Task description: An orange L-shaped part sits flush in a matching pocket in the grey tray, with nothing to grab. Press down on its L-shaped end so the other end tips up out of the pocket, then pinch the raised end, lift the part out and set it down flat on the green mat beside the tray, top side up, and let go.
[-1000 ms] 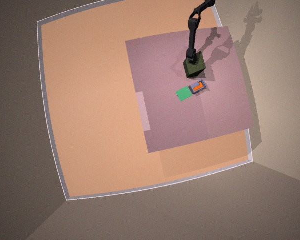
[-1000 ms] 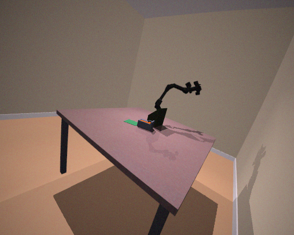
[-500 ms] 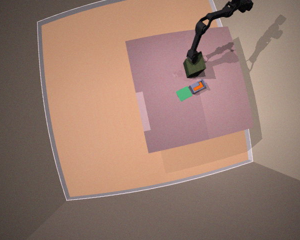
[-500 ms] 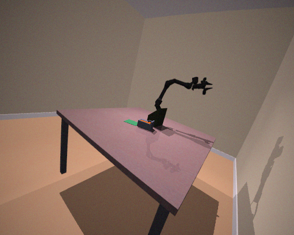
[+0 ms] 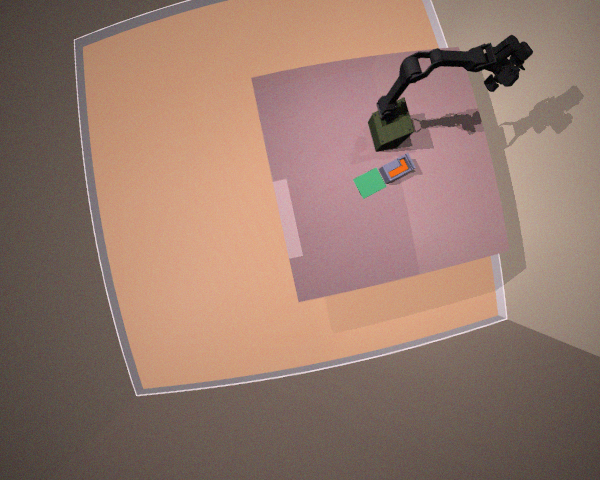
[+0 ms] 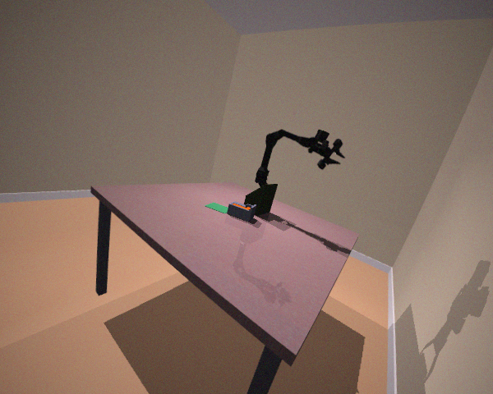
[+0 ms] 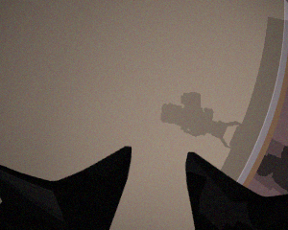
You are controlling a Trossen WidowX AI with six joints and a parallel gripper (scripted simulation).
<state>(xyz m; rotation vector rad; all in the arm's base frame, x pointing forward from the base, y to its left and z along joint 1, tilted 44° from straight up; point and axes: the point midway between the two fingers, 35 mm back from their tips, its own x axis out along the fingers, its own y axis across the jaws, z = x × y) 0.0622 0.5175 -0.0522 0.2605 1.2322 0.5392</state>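
My gripper tip is now 19 cm short of the orange L-shaped part, 43 cm to the left of it and 43 cm above it. The rest, counted from my gripper tip: green mat (23 cm ahead, 59 cm to the right, 49 cm below).
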